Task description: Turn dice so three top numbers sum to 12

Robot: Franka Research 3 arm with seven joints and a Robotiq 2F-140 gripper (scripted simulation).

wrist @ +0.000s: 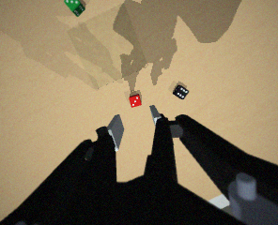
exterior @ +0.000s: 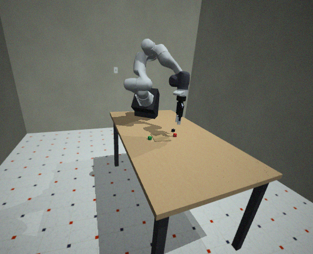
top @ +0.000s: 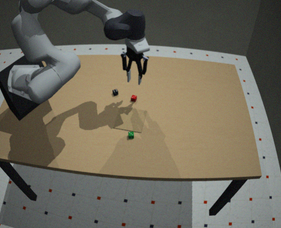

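My gripper is now 10 mm past the red die, 10 mm to the left of it and 140 mm above it. Also, from my hand: tan mat: 70 mm behind, 130 mm to the right, 150 mm below; then black die: 90 mm behind, 70 mm to the left, 140 mm below; then green die: 100 mm behind, 230 mm to the right, 140 mm below.
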